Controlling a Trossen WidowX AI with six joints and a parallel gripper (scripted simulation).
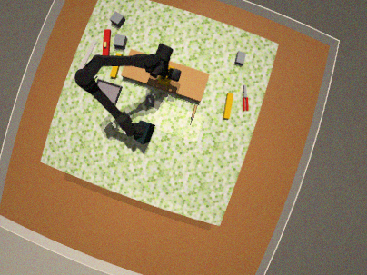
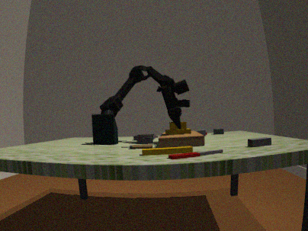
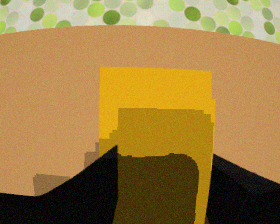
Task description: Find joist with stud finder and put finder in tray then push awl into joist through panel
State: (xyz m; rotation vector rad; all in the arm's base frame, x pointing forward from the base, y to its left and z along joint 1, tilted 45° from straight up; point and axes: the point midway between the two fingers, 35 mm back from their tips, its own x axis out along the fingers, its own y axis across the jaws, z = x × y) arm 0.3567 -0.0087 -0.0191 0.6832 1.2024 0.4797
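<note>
Right now the indicator light is 40 mm behind my gripper tip and 30 mm above it. Round my gripper tip: yellow stud finder: 20 mm behind, 20 mm above; then grey tray: 340 mm to the left, 200 mm behind, 50 mm below; then awl: 230 mm to the right, 190 mm behind, 60 mm below.
</note>
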